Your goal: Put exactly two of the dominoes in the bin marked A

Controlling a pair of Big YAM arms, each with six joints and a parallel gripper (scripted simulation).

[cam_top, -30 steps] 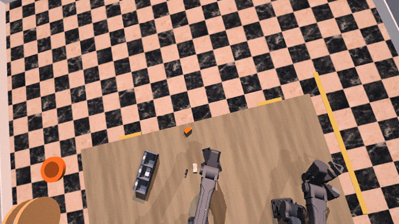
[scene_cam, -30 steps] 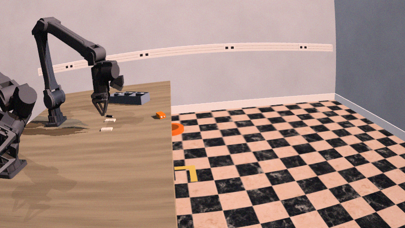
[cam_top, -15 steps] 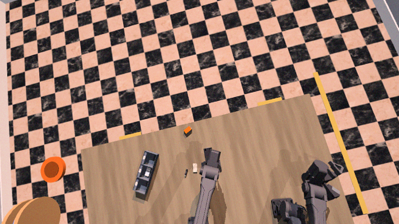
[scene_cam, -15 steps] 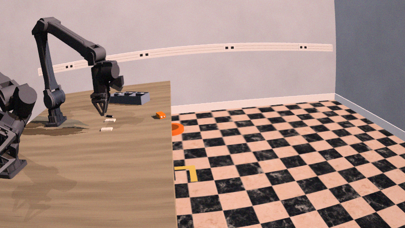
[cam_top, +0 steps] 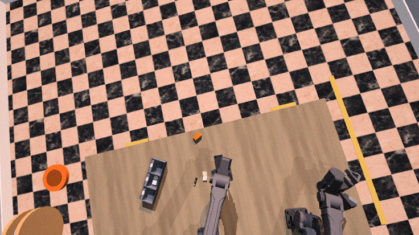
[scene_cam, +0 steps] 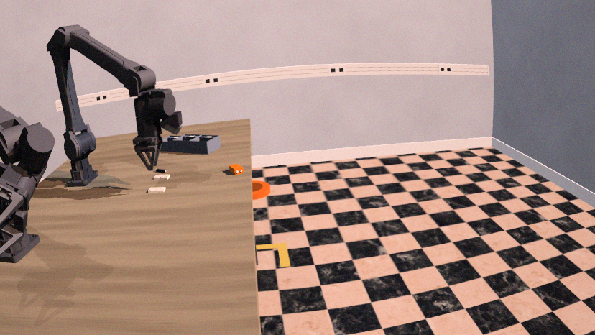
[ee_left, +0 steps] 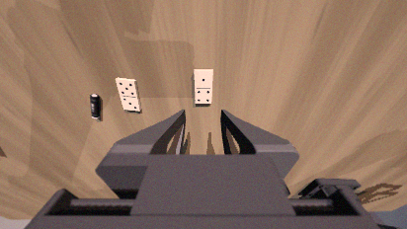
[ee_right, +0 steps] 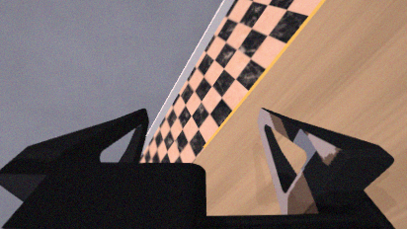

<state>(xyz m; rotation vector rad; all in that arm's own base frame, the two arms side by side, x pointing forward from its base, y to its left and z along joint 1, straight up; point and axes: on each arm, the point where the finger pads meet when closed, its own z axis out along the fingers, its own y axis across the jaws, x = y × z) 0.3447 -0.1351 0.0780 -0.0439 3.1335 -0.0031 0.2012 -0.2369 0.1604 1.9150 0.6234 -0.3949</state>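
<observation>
Right now my left hand is 4 cm short of the bin row, 42 cm to the right of it and 6 cm above it.
</observation>
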